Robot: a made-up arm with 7 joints. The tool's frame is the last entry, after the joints.
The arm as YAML. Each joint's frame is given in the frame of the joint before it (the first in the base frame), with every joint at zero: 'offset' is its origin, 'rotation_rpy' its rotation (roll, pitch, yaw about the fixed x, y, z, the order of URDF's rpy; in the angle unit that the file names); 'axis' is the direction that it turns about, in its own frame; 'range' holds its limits. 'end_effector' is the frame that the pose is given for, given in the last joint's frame.
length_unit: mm
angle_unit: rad
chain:
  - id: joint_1
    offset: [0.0, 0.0, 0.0]
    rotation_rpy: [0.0, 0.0, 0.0]
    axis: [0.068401, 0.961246, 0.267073]
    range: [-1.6, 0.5]
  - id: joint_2
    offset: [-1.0, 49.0, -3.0]
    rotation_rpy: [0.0, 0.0, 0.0]
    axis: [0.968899, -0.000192, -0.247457]
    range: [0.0, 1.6]
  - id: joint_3
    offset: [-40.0, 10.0, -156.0]
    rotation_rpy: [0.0, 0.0, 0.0]
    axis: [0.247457, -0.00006, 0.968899]
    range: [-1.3, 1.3]
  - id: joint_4
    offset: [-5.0, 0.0, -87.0]
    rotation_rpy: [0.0, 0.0, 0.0]
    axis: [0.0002, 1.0, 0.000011]
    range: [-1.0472, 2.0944]
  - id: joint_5
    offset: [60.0, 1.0, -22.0]
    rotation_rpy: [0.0, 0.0, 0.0]
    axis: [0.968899, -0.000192, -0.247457]
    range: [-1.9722, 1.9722]
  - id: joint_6
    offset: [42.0, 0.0, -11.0]
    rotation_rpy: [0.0, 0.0, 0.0]
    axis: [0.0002, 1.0, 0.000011]
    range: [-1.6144, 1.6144]
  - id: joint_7
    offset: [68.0, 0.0, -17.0]
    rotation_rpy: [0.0, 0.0, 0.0]
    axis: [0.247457, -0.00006, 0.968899]
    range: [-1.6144, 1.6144]
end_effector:
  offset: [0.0, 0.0, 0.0]
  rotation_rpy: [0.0, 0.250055, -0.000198]
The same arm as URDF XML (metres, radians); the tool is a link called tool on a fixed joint. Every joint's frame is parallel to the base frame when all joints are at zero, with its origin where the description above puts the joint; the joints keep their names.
<robot name="arm">
  <link name="base"/>
  <link name="link1"/>
  <link name="link2"/>
  <link name="link3"/>
  <link name="link4"/>
  <link name="link5"/>
  <link name="link6"/>
  <link name="link7"/>
  <link name="tool"/>
  <joint name="joint_1" type="revolute">
    <parent link="base"/>
    <child link="link1"/>
    <origin xyz="0.0000 0.0000 0.0000" rpy="0.0000 0.0000 0.0000"/>
    <axis xyz="0.068403 0.961235 0.26711"/>
    <limit lower="-1.6000" upper="0.5000"/>
  </joint>
  <joint name="joint_2" type="revolute">
    <parent link="link1"/>
    <child link="link2"/>
    <origin xyz="-0.0010 0.0490 -0.0030" rpy="0.0000 0.0000 0.0000"/>
    <axis xyz="0.968889 -0.0002 -0.247497"/>
    <limit lower="0.0000" upper="1.6000"/>
  </joint>
  <joint name="joint_3" type="revolute">
    <parent link="link2"/>
    <child link="link3"/>
    <origin xyz="-0.0400 0.0100 -0.1560" rpy="0.0000 0.0000 0.0000"/>
    <axis xyz="0.247497 -0.0001 0.968889"/>
    <limit lower="-1.3000" upper="1.3000"/>
  </joint>
  <joint name="joint_4" type="revolute">
    <parent link="link3"/>
    <child link="link4"/>
    <origin xyz="-0.0050 0.0000 -0.0870" rpy="0.0000 0.0000 0.0000"/>
    <axis xyz="0.0002 1 0"/>
    <limit lower="-1.0472" upper="2.0944"/>
  </joint>
  <joint name="joint_5" type="revolute">
    <parent link="link4"/>
    <child link="link5"/>
    <origin xyz="0.0600 0.0010 -0.0220" rpy="0.0000 0.0000 0.0000"/>
    <axis xyz="0.968889 -0.0002 -0.247497"/>
    <limit lower="-1.9722" upper="1.9722"/>
  </joint>
  <joint name="joint_6" type="revolute">
    <parent link="link5"/>
    <child link="link6"/>
    <origin xyz="0.0420 0.0000 -0.0110" rpy="0.0000 0.0000 0.0000"/>
    <axis xyz="0.0002 1 0"/>
    <limit lower="-1.6144" upper="1.6144"/>
  </joint>
  <joint name="joint_7" type="revolute">
    <parent link="link6"/>
    <child link="link7"/>
    <origin xyz="0.0680 0.0000 -0.0170" rpy="0.0000 0.0000 0.0000"/>
    <axis xyz="0.247497 -0.0001 0.968889"/>
    <limit lower="-1.6144" upper="1.6144"/>
  </joint>
  <joint name="tool_joint" type="fixed">
    <parent link="link7"/>
    <child link="tool"/>
    <origin xyz="0.0000 0.0000 0.0000" rpy="0.0000 0.2501 -0.0002"/>
  </joint>
</robot>

